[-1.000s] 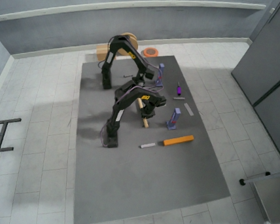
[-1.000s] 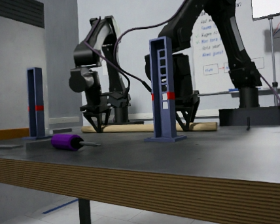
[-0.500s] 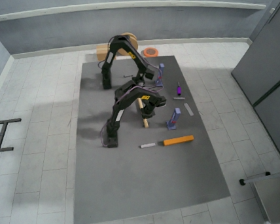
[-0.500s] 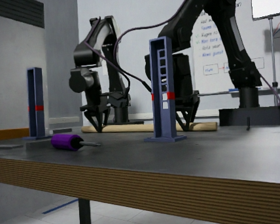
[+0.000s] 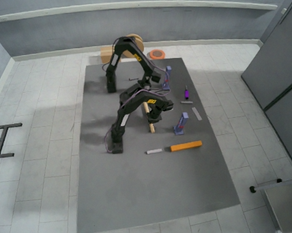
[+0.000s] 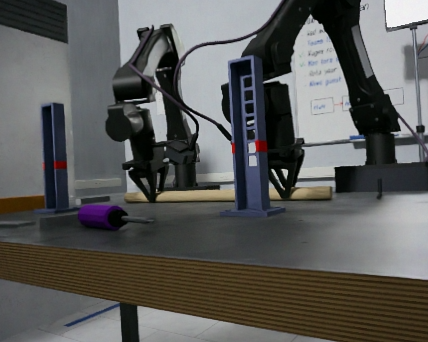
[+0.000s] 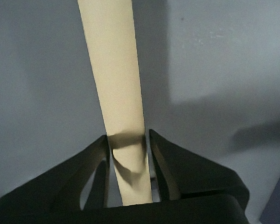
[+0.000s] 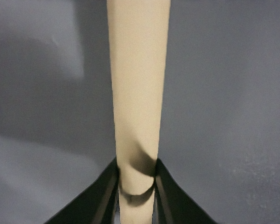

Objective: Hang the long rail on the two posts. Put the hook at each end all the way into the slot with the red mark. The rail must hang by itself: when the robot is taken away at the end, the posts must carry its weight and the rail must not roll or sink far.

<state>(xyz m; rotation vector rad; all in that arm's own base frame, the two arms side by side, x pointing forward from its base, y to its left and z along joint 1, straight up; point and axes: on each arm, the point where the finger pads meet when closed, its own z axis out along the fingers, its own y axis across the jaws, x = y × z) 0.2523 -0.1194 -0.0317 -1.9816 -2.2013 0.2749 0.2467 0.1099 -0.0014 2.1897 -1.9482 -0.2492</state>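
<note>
My right gripper is now 2 cm past the long wooden rail, 16 cm to the right of it and 1 cm above it. Round my right hand: orange block (21 cm ahead, 23 cm to the right); then grey strip (38 cm ahead, 2 cm to the left, 1 cm below); then black part (7 cm behind, 47 cm to the left).
The long wooden rail is 16 cm to the right of my left hand, 1 cm below it and 1 cm behind it. From my left hand the other things lie so: orange block: 54 cm to the right, 22 cm ahead; then grey strip: 39 cm ahead, 29 cm to the right, 2 cm below; then black part: 16 cm to the left, 6 cm behind, 1 cm below.
</note>
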